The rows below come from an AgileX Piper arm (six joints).
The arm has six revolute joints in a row. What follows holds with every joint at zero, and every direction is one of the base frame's. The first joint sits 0.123 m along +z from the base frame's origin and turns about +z. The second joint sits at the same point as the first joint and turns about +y. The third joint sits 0.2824 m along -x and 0.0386 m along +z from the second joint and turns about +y. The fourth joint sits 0.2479 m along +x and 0.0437 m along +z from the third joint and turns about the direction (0.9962, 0, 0.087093). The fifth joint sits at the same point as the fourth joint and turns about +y. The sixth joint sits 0.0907 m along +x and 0.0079 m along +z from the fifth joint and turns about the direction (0.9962, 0, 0.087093). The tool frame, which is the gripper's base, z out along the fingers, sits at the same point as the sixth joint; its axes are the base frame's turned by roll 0, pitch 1.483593 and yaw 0 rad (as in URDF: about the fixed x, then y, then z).
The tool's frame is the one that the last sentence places.
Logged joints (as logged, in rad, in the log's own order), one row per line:
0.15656, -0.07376, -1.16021, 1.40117, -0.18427, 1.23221
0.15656, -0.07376, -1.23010, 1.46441, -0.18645, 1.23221
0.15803, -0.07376, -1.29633, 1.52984, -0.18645, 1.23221
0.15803, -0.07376, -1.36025, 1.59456, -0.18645, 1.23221
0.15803, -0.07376, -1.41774, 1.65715, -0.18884, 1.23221
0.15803, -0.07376, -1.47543, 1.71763, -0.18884, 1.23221
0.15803, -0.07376, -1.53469, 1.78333, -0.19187, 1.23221
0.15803, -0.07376, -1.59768, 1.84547, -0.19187, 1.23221
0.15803, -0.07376, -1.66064, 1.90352, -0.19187, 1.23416
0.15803, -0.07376, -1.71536, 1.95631, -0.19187, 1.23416
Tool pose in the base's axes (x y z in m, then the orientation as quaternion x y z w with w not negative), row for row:
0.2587, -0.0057, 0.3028, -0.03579, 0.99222, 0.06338, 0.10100
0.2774, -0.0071, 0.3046, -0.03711, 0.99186, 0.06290, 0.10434
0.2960, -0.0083, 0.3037, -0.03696, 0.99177, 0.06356, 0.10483
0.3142, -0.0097, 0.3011, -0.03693, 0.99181, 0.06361, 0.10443
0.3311, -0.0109, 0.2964, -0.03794, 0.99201, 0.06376, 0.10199
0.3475, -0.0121, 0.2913, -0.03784, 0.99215, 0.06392, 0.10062
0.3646, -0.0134, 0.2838, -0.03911, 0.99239, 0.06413, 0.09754
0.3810, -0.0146, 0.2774, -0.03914, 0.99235, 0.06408, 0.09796
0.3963, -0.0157, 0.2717, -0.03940, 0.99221, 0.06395, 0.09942
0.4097, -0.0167, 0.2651, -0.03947, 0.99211, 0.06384, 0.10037
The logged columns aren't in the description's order. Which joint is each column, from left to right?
Columns, left to right: joint 4, joint 1, joint 3, joint 2, joint 6, joint 5.
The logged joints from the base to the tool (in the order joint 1, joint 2, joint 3, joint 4, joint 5, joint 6), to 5 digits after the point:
-0.07376, 1.40117, -1.16021, 0.15656, 1.23221, -0.18427
-0.07376, 1.46441, -1.23010, 0.15656, 1.23221, -0.18645
-0.07376, 1.52984, -1.29633, 0.15803, 1.23221, -0.18645
-0.07376, 1.59456, -1.36025, 0.15803, 1.23221, -0.18645
-0.07376, 1.65715, -1.41774, 0.15803, 1.23221, -0.18884
-0.07376, 1.71763, -1.47543, 0.15803, 1.23221, -0.18884
-0.07376, 1.78333, -1.53469, 0.15803, 1.23221, -0.19187
-0.07376, 1.84547, -1.59768, 0.15803, 1.23221, -0.19187
-0.07376, 1.90352, -1.66064, 0.15803, 1.23416, -0.19187
-0.07376, 1.95631, -1.71536, 0.15803, 1.23416, -0.19187

